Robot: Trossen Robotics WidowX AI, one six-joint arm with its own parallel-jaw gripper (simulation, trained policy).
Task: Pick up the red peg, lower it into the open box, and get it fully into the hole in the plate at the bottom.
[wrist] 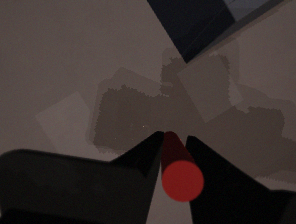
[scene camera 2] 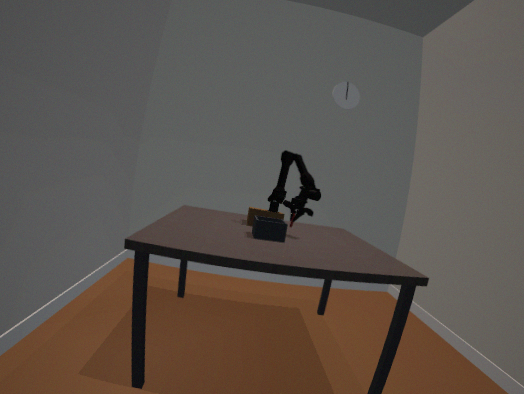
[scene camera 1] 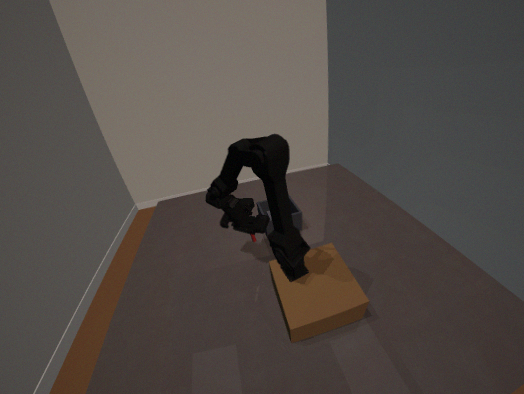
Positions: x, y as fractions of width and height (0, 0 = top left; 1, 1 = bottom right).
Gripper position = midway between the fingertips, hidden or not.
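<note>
Visible: a dark blue-grey box (scene camera 2: 0.50, 0.58), together with my gripper (wrist: 0.59, 0.63).
</note>
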